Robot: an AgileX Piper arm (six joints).
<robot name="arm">
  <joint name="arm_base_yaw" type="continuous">
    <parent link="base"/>
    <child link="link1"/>
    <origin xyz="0 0 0.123"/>
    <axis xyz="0 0 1"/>
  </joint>
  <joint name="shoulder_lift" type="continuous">
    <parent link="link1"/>
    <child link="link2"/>
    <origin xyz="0 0 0"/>
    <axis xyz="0 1 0"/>
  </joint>
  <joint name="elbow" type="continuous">
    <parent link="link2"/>
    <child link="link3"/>
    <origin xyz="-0.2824 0 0.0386"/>
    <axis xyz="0 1 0"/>
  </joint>
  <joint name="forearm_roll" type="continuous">
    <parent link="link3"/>
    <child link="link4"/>
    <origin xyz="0.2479 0 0.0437"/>
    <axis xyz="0.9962 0 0.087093"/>
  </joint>
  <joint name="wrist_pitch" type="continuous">
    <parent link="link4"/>
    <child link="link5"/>
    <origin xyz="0 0 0"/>
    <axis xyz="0 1 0"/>
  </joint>
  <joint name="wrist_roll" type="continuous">
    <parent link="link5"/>
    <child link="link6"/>
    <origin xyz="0.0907 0 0.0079"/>
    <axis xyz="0.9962 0 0.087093"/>
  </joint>
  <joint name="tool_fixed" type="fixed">
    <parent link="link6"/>
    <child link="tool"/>
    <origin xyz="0 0 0" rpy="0 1.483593 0"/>
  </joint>
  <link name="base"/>
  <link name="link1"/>
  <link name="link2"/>
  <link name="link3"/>
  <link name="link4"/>
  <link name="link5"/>
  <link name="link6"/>
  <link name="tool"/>
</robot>
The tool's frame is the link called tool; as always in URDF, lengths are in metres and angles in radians. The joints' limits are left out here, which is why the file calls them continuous.
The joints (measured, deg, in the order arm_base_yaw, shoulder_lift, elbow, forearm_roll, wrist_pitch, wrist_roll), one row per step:
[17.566 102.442 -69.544 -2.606 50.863 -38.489]
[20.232 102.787 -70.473 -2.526 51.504 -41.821]
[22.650 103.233 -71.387 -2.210 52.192 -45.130]
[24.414 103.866 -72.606 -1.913 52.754 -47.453]
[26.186 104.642 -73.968 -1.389 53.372 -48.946]
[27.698 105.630 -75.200 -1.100 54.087 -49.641]
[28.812 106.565 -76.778 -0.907 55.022 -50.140]
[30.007 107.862 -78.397 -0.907 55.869 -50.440]
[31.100 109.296 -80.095 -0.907 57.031 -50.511]
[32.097 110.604 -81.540 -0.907 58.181 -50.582]
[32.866 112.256 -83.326 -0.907 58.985 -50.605]
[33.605 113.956 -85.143 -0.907 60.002 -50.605]
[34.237 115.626 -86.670 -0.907 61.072 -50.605]
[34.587 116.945 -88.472 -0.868 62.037 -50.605]
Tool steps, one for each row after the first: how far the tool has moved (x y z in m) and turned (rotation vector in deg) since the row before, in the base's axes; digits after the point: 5 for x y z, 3 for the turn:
[-0.00278 0.01631 0.00175 -0.615 -0.028 5.870]
[-0.00312 0.01512 0.00104 -0.462 0.170 5.494]
[-0.00085 0.01194 0.00124 -0.187 -0.036 3.893]
[-0.00095 0.01256 0.00093 0.134 0.136 2.992]
[-0.00076 0.01078 -0.00106 -0.108 0.487 2.056]
[0.00072 0.00878 0.00068 -0.073 0.300 1.508]
[0.00100 0.00948 -0.00154 -0.310 0.433 1.478]
[0.00098 0.00895 -0.00230 -0.473 0.764 1.146]
[0.00025 0.00797 -0.00269 -0.546 0.854 1.051]
[0.00254 0.00779 -0.00359 -0.367 0.561 0.780]
[0.00225 0.00755 -0.00402 -0.499 0.749 0.724]
[0.00160 0.00638 -0.00525 -0.683 1.003 0.616]
[0.00300 0.00511 -0.00173 -0.248 0.414 0.321]

